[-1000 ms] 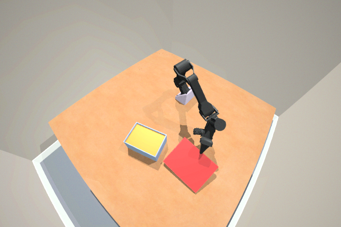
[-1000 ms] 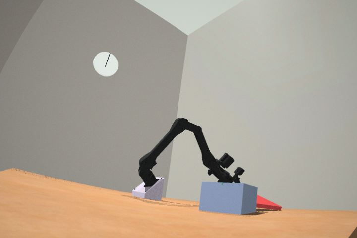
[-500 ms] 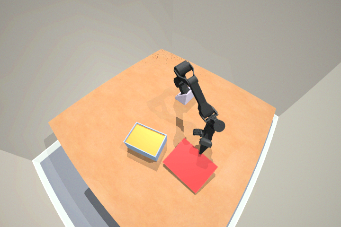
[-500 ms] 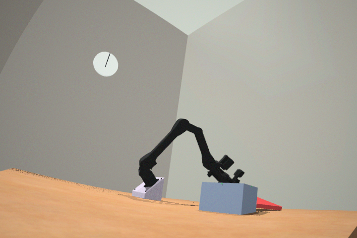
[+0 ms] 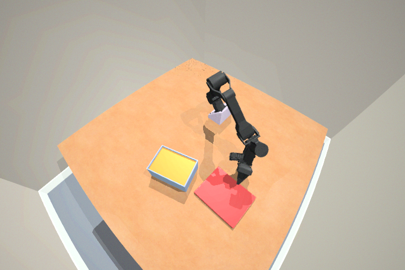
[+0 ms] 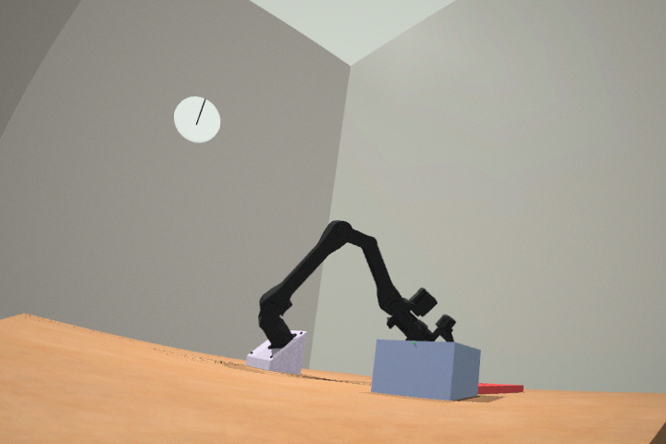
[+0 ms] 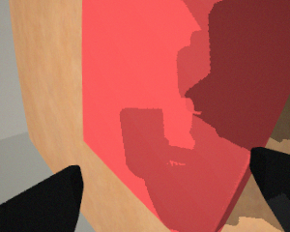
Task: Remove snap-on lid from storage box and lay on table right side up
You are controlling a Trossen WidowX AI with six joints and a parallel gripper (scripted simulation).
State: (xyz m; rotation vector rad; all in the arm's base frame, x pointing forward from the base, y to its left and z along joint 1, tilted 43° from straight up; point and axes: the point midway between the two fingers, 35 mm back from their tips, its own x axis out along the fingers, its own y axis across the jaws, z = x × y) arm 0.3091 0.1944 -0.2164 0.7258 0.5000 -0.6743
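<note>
Right now my gripper tip is 70 mm short of the red lid, 50 mm above it and 20 mm to the left of it. Round my gripper tip: blue-grey storage box: 290 mm to the right, 110 mm ahead, 20 mm below.
</note>
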